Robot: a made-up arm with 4 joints. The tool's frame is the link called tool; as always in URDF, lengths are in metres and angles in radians. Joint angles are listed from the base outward.
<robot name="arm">
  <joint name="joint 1" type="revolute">
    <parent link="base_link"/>
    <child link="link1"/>
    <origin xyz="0.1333 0.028 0.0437" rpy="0 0 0"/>
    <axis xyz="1 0 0"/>
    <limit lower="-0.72" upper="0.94"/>
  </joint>
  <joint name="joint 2" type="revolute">
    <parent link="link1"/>
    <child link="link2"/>
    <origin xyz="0.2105 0.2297 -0.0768" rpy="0 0 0"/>
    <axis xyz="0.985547 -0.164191 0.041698"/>
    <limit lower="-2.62" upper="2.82"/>
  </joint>
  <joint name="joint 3" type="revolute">
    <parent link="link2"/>
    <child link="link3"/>
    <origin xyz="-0.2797 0.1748 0.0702" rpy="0 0 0"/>
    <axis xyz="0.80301 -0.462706 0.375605"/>
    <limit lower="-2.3" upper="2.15"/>
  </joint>
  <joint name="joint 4" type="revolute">
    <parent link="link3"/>
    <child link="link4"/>
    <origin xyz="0.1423 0.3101 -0.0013" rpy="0 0 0"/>
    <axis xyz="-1 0 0"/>
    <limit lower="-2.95" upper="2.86"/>
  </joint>
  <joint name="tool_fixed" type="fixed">
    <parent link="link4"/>
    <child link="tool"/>
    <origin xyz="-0.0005 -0.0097 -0.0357" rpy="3.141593 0 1.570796"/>
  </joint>
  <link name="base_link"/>
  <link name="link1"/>
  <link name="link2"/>
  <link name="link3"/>
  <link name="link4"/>
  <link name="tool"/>
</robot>
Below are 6 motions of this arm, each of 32 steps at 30 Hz.
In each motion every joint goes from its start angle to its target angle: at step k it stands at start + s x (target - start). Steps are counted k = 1, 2, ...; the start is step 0. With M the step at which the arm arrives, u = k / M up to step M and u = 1 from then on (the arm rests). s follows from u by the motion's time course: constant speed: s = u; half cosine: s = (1 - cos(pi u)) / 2; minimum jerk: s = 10 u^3 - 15 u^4 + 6 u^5.
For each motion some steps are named. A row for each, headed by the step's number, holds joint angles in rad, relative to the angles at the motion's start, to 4 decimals.
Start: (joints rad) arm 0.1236 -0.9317 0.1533 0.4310
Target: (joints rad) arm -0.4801 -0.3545 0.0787 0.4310
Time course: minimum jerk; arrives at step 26
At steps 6, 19, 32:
6: -0.0509 0.0486 -0.0063 0.0000
19: -0.5283 0.5051 -0.0653 0.0000
32: -0.6037 0.5772 -0.0746 0.0000

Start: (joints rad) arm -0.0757 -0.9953 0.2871 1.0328
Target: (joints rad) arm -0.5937 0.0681 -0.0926 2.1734
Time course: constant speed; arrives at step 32
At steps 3, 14, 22, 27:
3: -0.0486 0.0997 -0.0356 0.1069
14: -0.2266 0.4652 -0.1661 0.4990
22: -0.3561 0.7311 -0.2610 0.7842
27: -0.4371 0.8972 -0.3204 0.9624

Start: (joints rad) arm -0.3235 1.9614 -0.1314 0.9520
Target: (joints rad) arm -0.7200 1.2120 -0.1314 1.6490
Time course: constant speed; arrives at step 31
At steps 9, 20, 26, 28, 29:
9: -0.1151 -0.2176 0.0000 0.2024
20: -0.2558 -0.4835 0.0000 0.4497
26: -0.3325 -0.6285 0.0000 0.5846
28: -0.3581 -0.6769 0.0000 0.6295
29: -0.3709 -0.7011 0.0000 0.6520

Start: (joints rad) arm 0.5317 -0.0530 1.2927 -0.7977
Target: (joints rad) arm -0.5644 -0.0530 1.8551 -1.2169
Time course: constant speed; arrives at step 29
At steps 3, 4, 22, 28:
3: -0.1134 0.0000 0.0582 -0.0434
4: -0.1512 0.0000 0.0776 -0.0578
22: -0.8315 0.0000 0.4266 -0.3180
28: -1.0583 0.0000 0.5430 -0.4047

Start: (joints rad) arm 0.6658 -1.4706 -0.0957 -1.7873
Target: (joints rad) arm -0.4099 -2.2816 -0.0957 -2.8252
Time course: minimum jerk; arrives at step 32
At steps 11, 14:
11: -0.2426 -0.1829 0.0000 -0.2341
14: -0.4131 -0.3114 0.0000 -0.3986

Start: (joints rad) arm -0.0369 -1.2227 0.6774 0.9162
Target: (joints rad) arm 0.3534 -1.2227 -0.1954 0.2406
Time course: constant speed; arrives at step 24
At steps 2, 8, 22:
2: 0.0325 0.0000 -0.0727 -0.0563
8: 0.1301 0.0000 -0.2909 -0.2252
22: 0.3578 0.0000 -0.8001 -0.6193

